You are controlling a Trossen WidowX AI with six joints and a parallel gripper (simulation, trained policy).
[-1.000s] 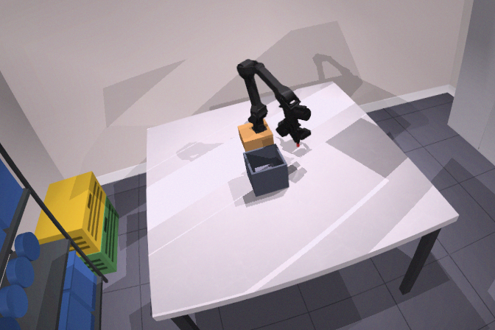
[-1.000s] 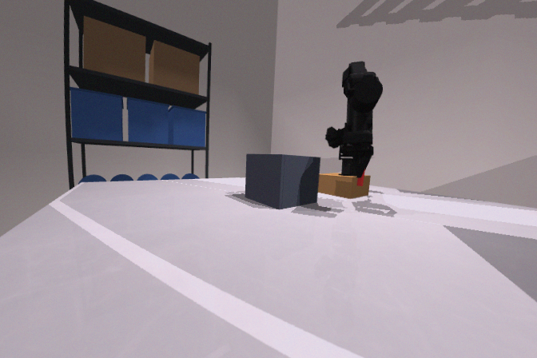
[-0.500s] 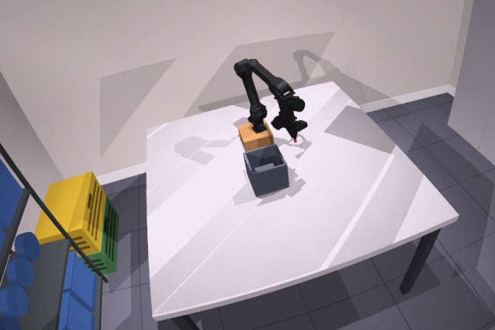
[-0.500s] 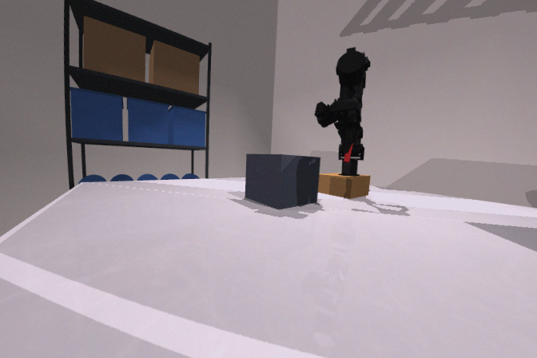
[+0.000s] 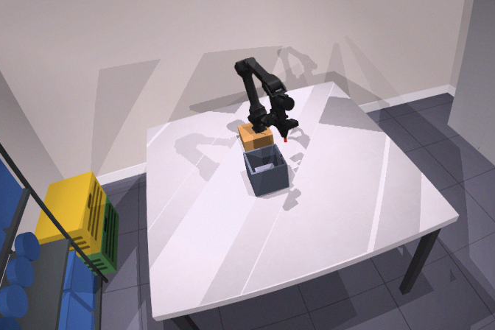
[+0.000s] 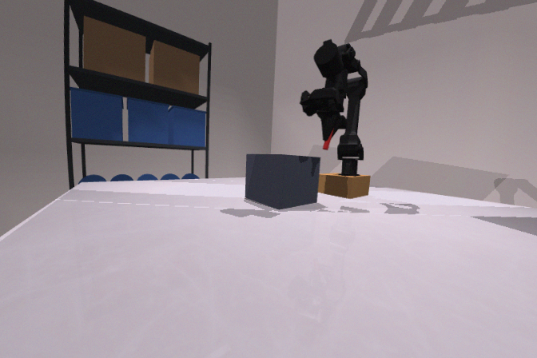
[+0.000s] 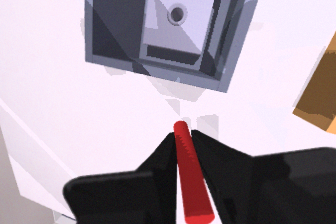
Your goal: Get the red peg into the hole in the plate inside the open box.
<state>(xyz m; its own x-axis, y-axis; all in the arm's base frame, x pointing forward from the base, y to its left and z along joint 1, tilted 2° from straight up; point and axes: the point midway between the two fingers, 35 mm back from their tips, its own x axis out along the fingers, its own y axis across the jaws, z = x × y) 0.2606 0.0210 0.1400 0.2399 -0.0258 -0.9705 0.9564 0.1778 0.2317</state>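
The pale plate is 30 mm ahead of my gripper tip, 120 mm to the right of it and 130 mm below it. Also, from my gripper tip: red peg (10 mm behind, 10 mm to the left, 20 mm above).
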